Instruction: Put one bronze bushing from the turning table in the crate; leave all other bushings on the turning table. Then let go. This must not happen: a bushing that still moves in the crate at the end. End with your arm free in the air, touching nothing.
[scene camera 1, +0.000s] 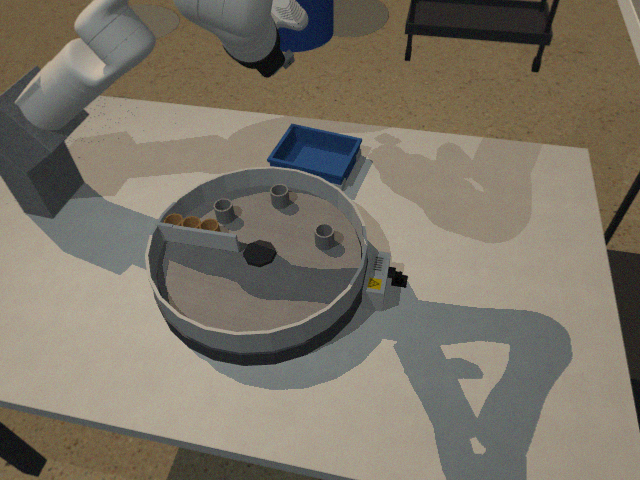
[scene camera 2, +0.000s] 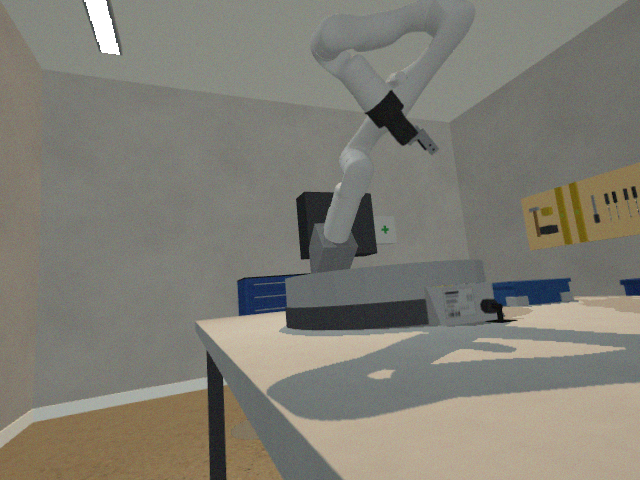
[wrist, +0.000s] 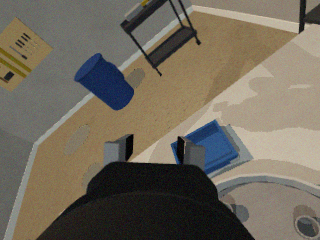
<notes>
In view: my gripper (scene camera 2: 431, 149) and a blue crate (scene camera 1: 331, 156).
My gripper also shows in scene camera 1 (scene camera 1: 277, 50) and in the wrist view (wrist: 155, 144). The blue crate shows as well in scene camera 2 (scene camera 2: 517, 293) and in the wrist view (wrist: 211, 135).
</notes>
